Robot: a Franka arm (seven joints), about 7 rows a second.
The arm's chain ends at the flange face. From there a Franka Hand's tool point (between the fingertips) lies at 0.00 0.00 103.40 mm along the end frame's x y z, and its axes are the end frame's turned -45 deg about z.
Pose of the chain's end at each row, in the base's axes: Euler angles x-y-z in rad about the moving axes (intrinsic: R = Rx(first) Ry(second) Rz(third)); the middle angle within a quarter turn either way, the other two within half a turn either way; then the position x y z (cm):
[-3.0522 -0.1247 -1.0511 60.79 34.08 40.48]
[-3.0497 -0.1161 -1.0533 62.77 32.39 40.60]
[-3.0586 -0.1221 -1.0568 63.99 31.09 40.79]
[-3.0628 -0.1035 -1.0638 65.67 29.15 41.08]
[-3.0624 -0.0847 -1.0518 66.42 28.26 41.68]
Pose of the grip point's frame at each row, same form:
[-3.0522 -0.1247 -1.8365 59.50 35.00 30.26]
[-3.0497 -0.1161 -1.8387 61.57 33.33 30.37]
[-3.0586 -0.1221 -1.8422 62.73 31.94 30.56]
[-3.0628 -0.1035 -1.8492 64.60 29.96 30.83]
[-3.0624 -0.0847 -1.8372 65.55 29.08 31.41]

